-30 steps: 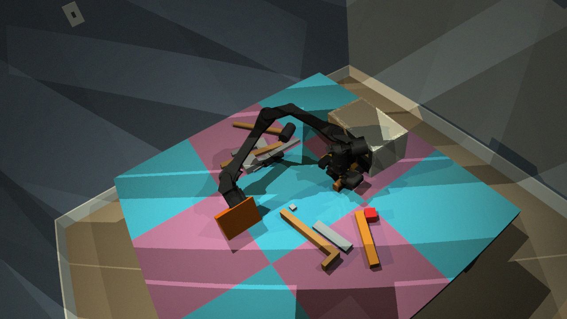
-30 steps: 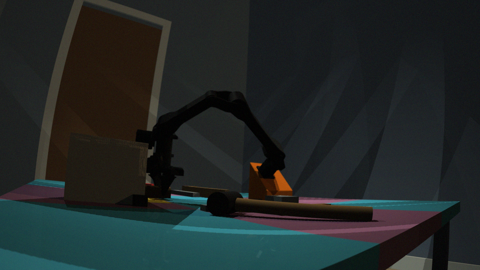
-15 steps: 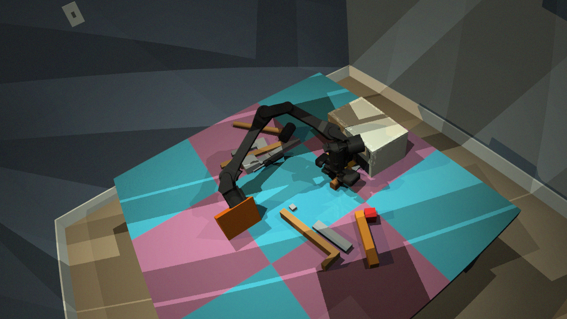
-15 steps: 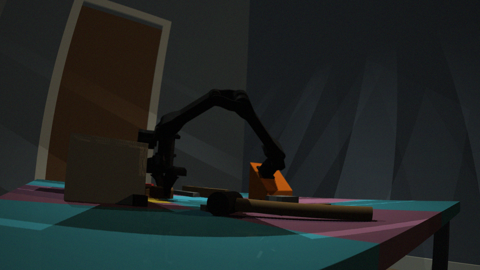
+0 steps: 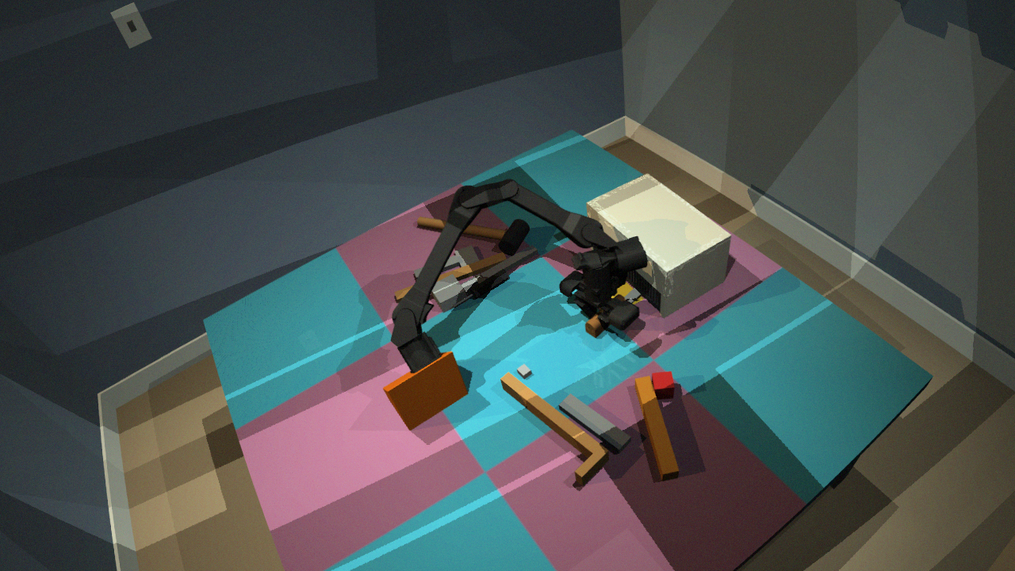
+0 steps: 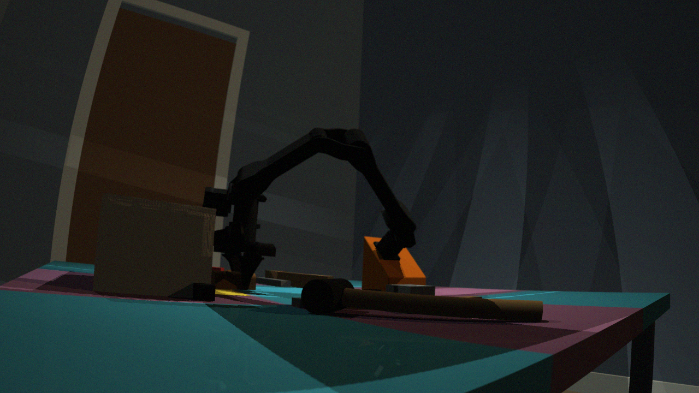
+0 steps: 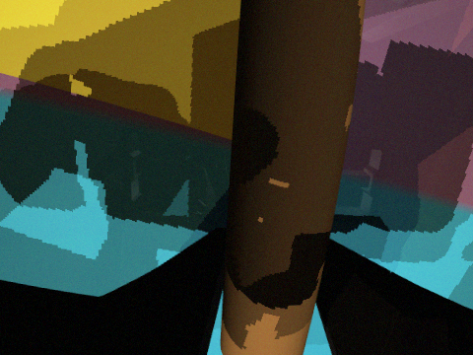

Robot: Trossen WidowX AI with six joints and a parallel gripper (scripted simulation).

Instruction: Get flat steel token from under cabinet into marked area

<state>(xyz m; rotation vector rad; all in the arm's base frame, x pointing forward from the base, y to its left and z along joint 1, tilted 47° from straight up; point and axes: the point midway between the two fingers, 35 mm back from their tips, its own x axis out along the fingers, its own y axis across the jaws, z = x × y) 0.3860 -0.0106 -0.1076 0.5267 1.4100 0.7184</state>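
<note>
Now: gripper tip 210 mm past the small grey cube and 10 mm to the right of it. The rest, counted from my gripper tip: grey bar 180 mm behind, 190 mm to the right; flat grey piece 190 mm ahead, 60 mm to the left; red cube 20 mm behind, 220 mm to the right, 10 mm above.
</note>
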